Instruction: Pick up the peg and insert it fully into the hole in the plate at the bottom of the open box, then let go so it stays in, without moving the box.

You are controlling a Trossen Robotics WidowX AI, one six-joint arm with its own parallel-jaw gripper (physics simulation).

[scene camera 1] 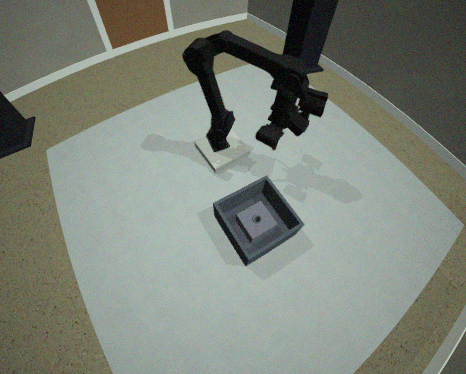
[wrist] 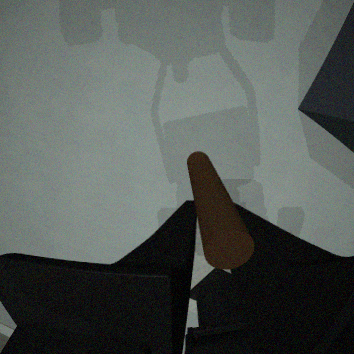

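Pixels of known places: gripper, fingertip midpoint: [wrist: 206,209]; arm's base at its link origin: [scene camera 1: 219,143] [wrist: 218,288].
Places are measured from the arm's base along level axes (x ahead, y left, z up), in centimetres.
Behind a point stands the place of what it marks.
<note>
A brown round peg [wrist: 214,215] @(x 14.8, y 15.1, z 13.5 cm) is held between the two black fingertips of my gripper [scene camera 1: 270,140] @(x 13.5, y 13.9, z 10.2 cm) [wrist: 206,209] @(x 13.5, y 13.9, z 10.2 cm), which is shut on it. The peg does not show clearly in the scene view. My gripper hangs in the air above the pale mat, up and slightly right of the open box in the scene view. The dark grey open box [scene camera 1: 228,235] @(x 34.3, y -10.9, z 0.7 cm) [wrist: 332,90] @(x 25.4, y 7.1, z 1.2 cm) stands on the mat; part of it shows at the right edge of the wrist view. Inside, the light grey plate [scene camera 1: 248,228] @(x 35.3, y -5.0, z 2.9 cm) has a round dark hole [scene camera 1: 257,219] @(x 33.2, y -0.8, z 1.0 cm) in its middle.
The arm's pale base block [scene camera 1: 232,160] @(x 8.8, y 1.7, z -0.6 cm) lies behind the box in the scene view. Dark pillars [scene camera 1: 307,35] [scene camera 1: 12,130] stand at the back right and left. The box's side walls rise above the plate. The arm's shadow falls on the pale mat [scene camera 1: 165,240] @(x 27.2, y -29.4, z -2.9 cm) [wrist: 75,150] @(x 5.7, y 24.2, z -2.9 cm).
</note>
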